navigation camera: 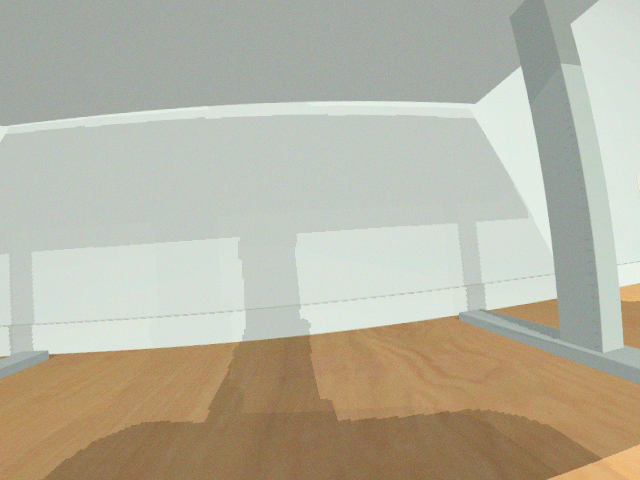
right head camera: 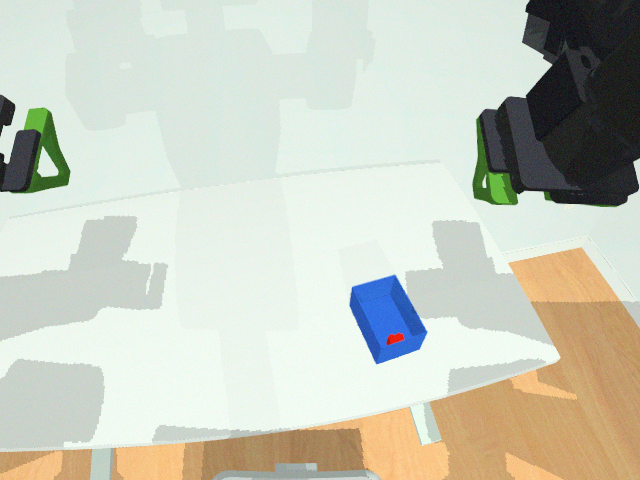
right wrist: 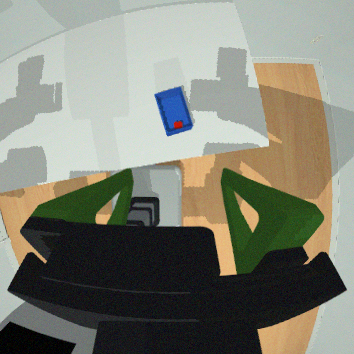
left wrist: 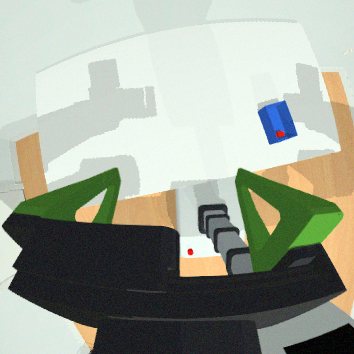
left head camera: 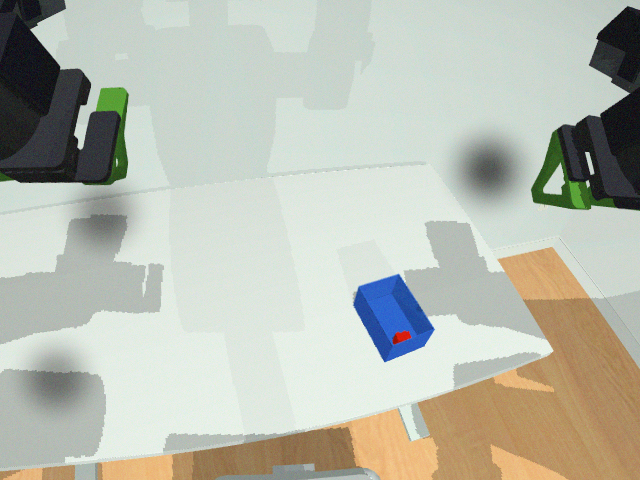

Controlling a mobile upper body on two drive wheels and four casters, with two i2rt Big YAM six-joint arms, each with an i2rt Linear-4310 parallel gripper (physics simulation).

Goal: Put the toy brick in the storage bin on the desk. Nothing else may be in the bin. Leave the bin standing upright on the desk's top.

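Frame: origin at the left arm's base, x ahead, y left, z up, level; metres.
Where they show: left gripper, fingertip midpoint: (right head camera: 28, 179) (left wrist: 177, 173) (left head camera: 74, 170); right gripper, fingertip midpoint: (right head camera: 511, 192) (right wrist: 176, 174) (left head camera: 561, 197).
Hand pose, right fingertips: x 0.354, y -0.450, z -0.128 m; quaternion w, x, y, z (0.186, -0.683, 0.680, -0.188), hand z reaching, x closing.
Note:
After its pixels a point has its place.
A blue open storage bin (left head camera: 385, 310) {x 0.596, y -0.439, z -0.688 m} (right head camera: 382, 312) {x 0.594, y -0.439, z -0.688 m} (left wrist: 275, 118) {x 0.583, y -0.456, z -0.688 m} (right wrist: 173, 107) {x 0.584, y -0.439, z -0.688 m} stands upright on the white desk (left head camera: 232, 258) {x 0.764, y -0.082, z -0.690 m} (right head camera: 232, 258) {x 0.762, y -0.078, z -0.690 m} (left wrist: 185, 100) {x 0.666, y -0.044, z -0.690 m} (right wrist: 100, 75) {x 0.748, y -0.110, z -0.690 m}. The small red toy brick (left head camera: 401, 337) {x 0.503, y -0.450, z -0.656 m} (right head camera: 395, 338) {x 0.506, y -0.453, z -0.656 m} (left wrist: 280, 134) {x 0.502, y -0.454, z -0.656 m} (right wrist: 178, 124) {x 0.505, y -0.459, z -0.656 m} lies inside it, near its lower end in the picture. No other thing shows in the bin. My left gripper (left head camera: 54, 178) {x 0.370, y -0.002, z -0.117 m} (left wrist: 177, 173) {x 0.370, y -0.002, z -0.117 m} is open and empty, far to the left of the bin in the left head view. My right gripper (right head camera: 553, 200) (right wrist: 176, 174) {x 0.354, y -0.450, z -0.128 m} is open and empty, up and to the right of the bin, apart from it.
The desk's lower edge curves below the bin in the head views. A desk leg (left head camera: 413, 421) (right head camera: 426, 423) (navigation camera: 573, 206) {x 0.770, y -0.641, z -1.137 m} stands beneath it. A grey rounded part (left head camera: 305, 472) {x 0.322, y -0.259, z -1.171 m} (right head camera: 305, 474) {x 0.313, y -0.253, z -1.165 m} shows at the bottom. A small red dot (left wrist: 190, 252) {x -0.248, y -0.058, z -1.118 m} shows between the left fingers, well below the desk edge.

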